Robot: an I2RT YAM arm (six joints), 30 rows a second.
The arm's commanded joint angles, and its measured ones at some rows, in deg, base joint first. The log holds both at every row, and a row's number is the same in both.
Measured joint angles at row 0:
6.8 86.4 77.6 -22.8 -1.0 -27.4
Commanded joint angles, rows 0 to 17:
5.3 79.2 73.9 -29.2 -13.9 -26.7
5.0 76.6 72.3 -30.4 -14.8 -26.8
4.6 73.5 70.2 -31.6 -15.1 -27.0
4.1 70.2 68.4 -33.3 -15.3 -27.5
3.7 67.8 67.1 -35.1 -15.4 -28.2
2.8 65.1 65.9 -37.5 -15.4 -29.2
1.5 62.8 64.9 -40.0 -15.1 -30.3
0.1 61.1 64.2 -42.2 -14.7 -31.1
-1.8 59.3 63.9 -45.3 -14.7 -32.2
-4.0 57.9 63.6 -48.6 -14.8 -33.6
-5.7 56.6 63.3 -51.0 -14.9 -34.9
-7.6 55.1 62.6 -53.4 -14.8 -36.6
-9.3 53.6 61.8 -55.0 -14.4 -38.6
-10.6 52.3 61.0 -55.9 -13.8 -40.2
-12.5 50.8 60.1 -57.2 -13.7 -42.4
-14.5 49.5 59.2 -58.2 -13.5 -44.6
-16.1 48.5 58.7 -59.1 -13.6 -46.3
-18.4 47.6 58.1 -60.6 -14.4 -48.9
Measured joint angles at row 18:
-15.3 49.3 59.1 -54.0 -12.8 -40.6
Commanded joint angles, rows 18 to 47:
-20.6 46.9 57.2 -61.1 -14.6 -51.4
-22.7 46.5 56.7 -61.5 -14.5 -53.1
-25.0 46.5 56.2 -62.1 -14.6 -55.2
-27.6 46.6 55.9 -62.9 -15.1 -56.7
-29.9 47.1 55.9 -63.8 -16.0 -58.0
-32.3 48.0 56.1 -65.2 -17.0 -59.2
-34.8 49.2 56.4 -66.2 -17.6 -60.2
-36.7 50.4 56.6 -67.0 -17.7 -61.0
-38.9 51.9 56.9 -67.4 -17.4 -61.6
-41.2 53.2 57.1 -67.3 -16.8 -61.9
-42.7 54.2 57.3 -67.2 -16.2 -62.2
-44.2 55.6 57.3 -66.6 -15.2 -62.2
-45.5 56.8 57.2 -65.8 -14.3 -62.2
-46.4 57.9 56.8 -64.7 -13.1 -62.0
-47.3 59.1 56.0 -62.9 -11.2 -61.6
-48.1 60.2 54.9 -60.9 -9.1 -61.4
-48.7 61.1 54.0 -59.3 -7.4 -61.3
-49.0 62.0 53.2 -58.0 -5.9 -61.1
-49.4 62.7 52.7 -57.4 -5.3 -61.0
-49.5 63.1 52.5 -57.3 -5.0 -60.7
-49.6 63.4 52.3 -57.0 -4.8 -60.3
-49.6 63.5 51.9 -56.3 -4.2 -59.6
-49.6 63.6 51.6 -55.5 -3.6 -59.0
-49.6 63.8 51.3 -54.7 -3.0 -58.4
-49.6 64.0 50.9 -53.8 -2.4 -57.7
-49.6 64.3 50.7 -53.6 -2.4 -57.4
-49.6 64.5 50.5 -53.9 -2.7 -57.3
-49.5 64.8 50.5 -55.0 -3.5 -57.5
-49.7 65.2 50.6 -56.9 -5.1 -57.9
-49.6 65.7 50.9 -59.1 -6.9 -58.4
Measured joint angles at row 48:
-49.6 65.0 50.7 -56.1 -4.0 -58.2
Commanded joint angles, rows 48 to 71:
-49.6 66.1 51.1 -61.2 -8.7 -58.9
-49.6 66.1 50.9 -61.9 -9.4 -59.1
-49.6 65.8 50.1 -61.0 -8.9 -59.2
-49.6 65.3 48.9 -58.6 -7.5 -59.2
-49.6 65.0 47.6 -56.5 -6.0 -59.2
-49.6 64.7 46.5 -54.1 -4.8 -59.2
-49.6 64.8 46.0 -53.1 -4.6 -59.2
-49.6 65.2 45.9 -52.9 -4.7 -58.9
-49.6 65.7 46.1 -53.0 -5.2 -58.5
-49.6 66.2 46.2 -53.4 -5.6 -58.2
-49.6 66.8 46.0 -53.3 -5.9 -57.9
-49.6 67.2 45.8 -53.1 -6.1 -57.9
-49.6 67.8 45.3 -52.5 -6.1 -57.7
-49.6 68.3 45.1 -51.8 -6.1 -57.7
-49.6 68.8 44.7 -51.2 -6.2 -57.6
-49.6 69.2 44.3 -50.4 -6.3 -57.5
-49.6 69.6 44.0 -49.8 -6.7 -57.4
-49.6 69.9 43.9 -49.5 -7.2 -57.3
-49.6 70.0 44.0 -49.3 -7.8 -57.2
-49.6 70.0 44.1 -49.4 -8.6 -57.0
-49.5 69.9 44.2 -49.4 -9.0 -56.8
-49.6 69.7 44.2 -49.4 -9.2 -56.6
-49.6 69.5 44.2 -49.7 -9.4 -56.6
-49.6 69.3 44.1 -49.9 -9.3 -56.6
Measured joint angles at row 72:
-49.6 69.8 44.1 -49.8 -6.3 -57.0
